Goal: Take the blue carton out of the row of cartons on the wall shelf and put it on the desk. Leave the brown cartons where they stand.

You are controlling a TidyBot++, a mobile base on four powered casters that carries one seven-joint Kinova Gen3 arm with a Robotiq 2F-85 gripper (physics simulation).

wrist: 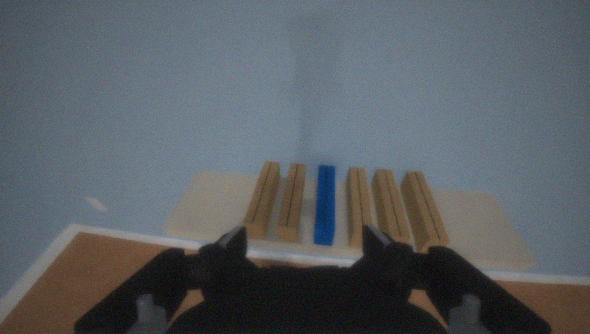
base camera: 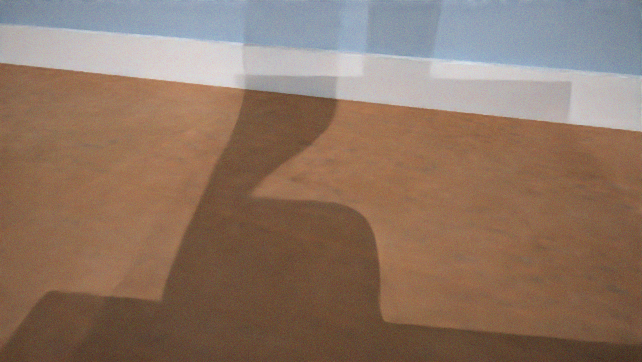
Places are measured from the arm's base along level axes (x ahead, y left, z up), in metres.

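Pixels of known places: gripper, fingertip midpoint: [wrist: 304, 238].
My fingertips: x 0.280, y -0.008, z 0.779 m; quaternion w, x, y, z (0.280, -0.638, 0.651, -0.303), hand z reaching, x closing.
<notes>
Ahead of a thing's pixels: the offset from my fingertips to its top centre. Level surfaces: height alone.
The blue carton {dy -0.084, dx +0.328, dz -0.349 m} [wrist: 325, 205] stands in the row on the pale wall shelf {dz -0.430 m} [wrist: 210, 205] in the wrist view, seen from above. Two brown cartons {dy +0.106, dx +0.354, dz -0.349 m} [wrist: 263, 200] {dy +0.015, dx +0.342, dz -0.349 m} [wrist: 291, 202] stand to its left and three brown cartons {dy -0.183, dx +0.314, dz -0.349 m} [wrist: 358, 207] {dy -0.274, dx +0.302, dz -0.349 m} [wrist: 391, 206] {dy -0.373, dx +0.288, dz -0.349 m} [wrist: 424, 209] to its right, with narrow gaps beside the blue one. My gripper [wrist: 304, 238] is open and empty. Its fingertips show at the lower edge of the row, with the near end of the blue carton between them in the picture. The desk does not show in either view.
The blue wall [base camera: 125, 15] [wrist: 150, 100] rises behind the shelf, with a white baseboard [base camera: 125, 55] along the brown floor {dz -1.176 m} [base camera: 475, 200] [wrist: 100, 280]. Dark shadows of the arm lie across the floor and wall. A small pale plate {dy +1.154, dx +0.627, dz -0.718 m} [wrist: 96, 203] is on the wall at left.
</notes>
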